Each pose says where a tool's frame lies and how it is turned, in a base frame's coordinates. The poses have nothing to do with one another.
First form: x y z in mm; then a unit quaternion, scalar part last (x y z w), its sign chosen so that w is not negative.
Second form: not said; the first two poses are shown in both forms.
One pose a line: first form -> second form
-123, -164, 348, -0.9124, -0.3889, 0.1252, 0.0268 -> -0.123, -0.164, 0.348, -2.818, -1.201, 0.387
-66, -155, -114, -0.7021, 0.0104, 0.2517, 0.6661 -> -0.066, -0.155, -0.114, -1.585, 0.023, 0.568
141, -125, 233, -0.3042, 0.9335, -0.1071, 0.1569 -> 0.141, -0.125, 0.233, -0.871, 2.672, -0.307
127, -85, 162, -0.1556, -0.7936, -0.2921, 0.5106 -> 0.127, -0.085, 0.162, -0.375, -1.910, -0.703
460, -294, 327, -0.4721, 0.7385, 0.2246, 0.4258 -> 0.460, -0.294, 0.327, -1.180, 1.846, 0.561
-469, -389, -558, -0.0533, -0.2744, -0.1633, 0.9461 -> -0.469, -0.389, -0.558, -0.109, -0.559, -0.333
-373, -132, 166, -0.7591, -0.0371, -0.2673, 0.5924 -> -0.373, -0.132, 0.166, -1.765, -0.086, -0.622
